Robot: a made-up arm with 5 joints. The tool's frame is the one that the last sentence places. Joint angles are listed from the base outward.
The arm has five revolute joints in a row. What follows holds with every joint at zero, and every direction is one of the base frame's.
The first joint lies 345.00 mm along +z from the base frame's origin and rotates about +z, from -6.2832 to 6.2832 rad.
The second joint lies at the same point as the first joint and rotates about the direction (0, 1, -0.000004), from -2.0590 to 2.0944 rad.
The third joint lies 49.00 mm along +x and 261.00 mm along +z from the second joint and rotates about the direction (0, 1, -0.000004), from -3.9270 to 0.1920 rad.
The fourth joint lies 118.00 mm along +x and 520.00 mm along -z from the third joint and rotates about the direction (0, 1, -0.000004), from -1.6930 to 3.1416 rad.
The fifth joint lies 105.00 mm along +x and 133.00 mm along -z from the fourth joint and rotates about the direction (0, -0.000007, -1), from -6.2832 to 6.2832 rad.
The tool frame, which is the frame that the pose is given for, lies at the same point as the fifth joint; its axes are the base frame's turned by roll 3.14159, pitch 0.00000 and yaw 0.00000 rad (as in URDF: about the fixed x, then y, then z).
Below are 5 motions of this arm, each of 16 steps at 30 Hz.
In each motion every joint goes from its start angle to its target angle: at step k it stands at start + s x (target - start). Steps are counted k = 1, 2, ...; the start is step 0. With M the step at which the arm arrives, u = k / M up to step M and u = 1 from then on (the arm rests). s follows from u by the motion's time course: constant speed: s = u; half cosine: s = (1 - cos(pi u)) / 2; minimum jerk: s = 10 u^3 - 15 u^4 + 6 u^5.
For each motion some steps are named. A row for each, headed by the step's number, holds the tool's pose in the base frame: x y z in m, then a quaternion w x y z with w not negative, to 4 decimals.
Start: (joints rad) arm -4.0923 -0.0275 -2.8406 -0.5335 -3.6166
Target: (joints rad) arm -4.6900 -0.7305 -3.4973 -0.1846 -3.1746
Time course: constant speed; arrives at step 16
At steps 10, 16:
10: 0.1526 -0.6066 0.9736 0.6226 0.3647 -0.2301 0.6530
16: 0.0181 -0.8106 0.6489 0.5721 0.4311 -0.4079 0.5661

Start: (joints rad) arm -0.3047 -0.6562 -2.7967 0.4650 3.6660
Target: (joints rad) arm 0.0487 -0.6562 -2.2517 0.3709 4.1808
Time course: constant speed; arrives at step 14
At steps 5, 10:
5: -0.3511 0.0634 1.2434 0.9532 0.0672 0.1416 0.2586
10: -0.2297 0.0120 1.2756 0.8874 0.1072 0.2099 0.3962

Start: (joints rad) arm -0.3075 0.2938 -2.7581 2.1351 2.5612
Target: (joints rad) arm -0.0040 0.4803 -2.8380 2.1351 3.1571
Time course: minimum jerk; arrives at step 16
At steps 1, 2, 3, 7, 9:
1: 0.4757 -0.1507 0.9677 0.1479 -0.1339 0.9774 -0.0702
2: 0.4774 -0.1491 0.9669 0.1477 -0.1319 0.9778 -0.0690
3: 0.4815 -0.1451 0.9648 0.1471 -0.1273 0.9787 -0.0661
7: 0.5212 -0.1007 0.9428 0.1384 -0.0794 0.9864 -0.0385
9: 0.5456 -0.0661 0.9268 0.1296 -0.0460 0.9903 -0.0218

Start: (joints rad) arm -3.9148 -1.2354 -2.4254 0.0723 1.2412
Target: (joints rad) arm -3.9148 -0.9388 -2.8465 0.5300 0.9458
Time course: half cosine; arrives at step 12
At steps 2, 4, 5, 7, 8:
2: 0.5309 -0.5181 0.9496 0.9531 0.1770 0.1143 0.2172
4: 0.5281 -0.5154 0.9623 0.9645 0.1492 0.1022 0.1926
5: 0.5256 -0.5130 0.9703 0.9711 0.1312 0.0933 0.1760
7: 0.5190 -0.5065 0.9857 0.9831 0.0937 0.0722 0.1396
8: 0.5153 -0.5029 0.9922 0.9876 0.0768 0.0614 0.1223

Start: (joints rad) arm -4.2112 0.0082 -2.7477 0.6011 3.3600
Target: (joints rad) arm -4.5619 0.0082 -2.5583 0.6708 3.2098
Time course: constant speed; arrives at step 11
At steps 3, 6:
3: -0.0946 0.2204 1.2804 0.4074 -0.4005 0.3182 0.7566
6: -0.0846 0.2641 1.2683 0.4481 -0.4146 0.3483 0.7113

